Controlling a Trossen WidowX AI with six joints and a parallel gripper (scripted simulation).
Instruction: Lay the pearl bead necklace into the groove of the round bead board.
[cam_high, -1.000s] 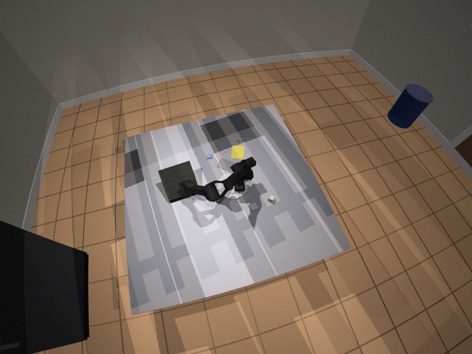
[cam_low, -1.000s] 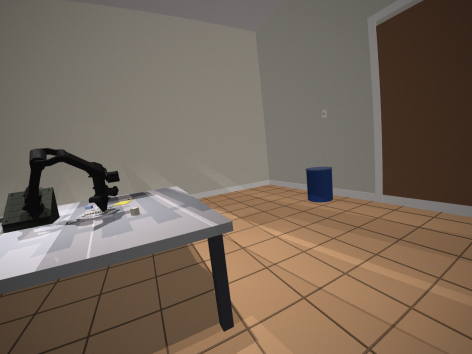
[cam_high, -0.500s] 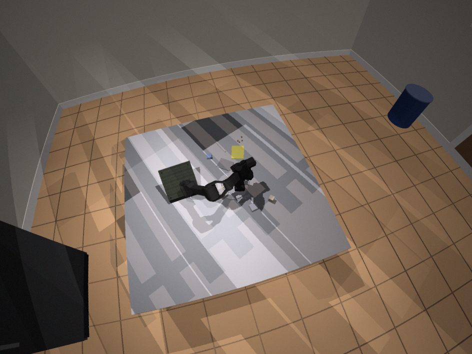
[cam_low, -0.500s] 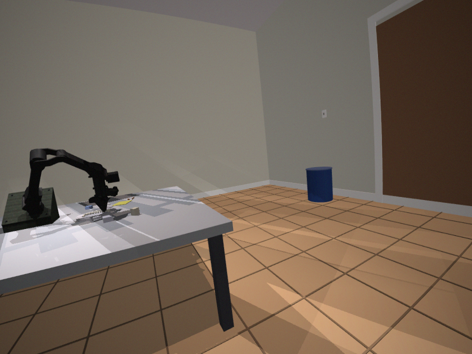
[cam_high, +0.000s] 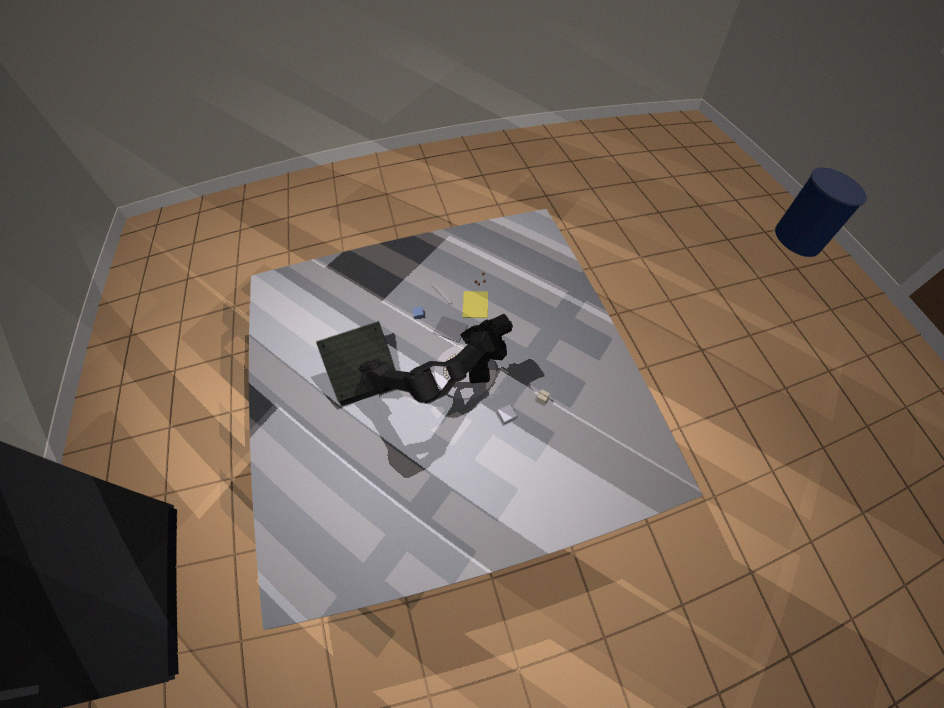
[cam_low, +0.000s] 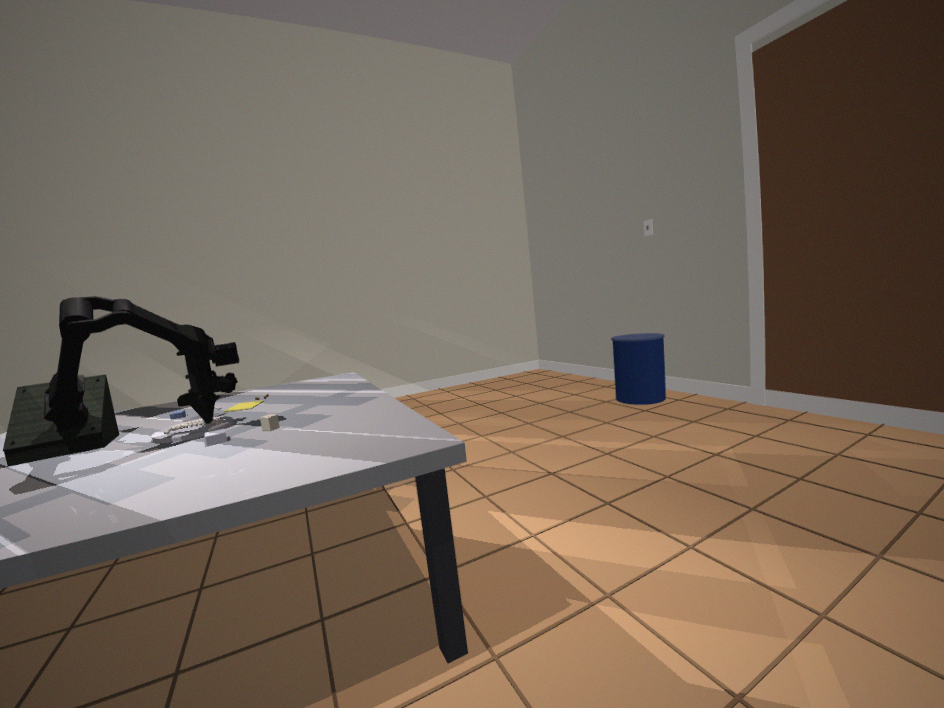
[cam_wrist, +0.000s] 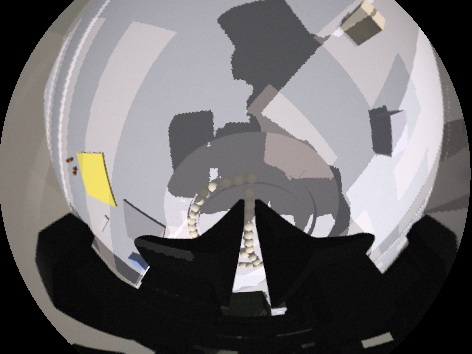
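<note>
Now: gripper tip 40 mm past the round bead board, 10 mm to the right of it and 10 mm above it. From my gripper tip the other things lie so: grey card (190 mm to the left, 30 mm behind, 10 mm below); beige cube (180 mm to the right, 150 mm ahead); white block (190 mm to the right, 30 mm ahead).
</note>
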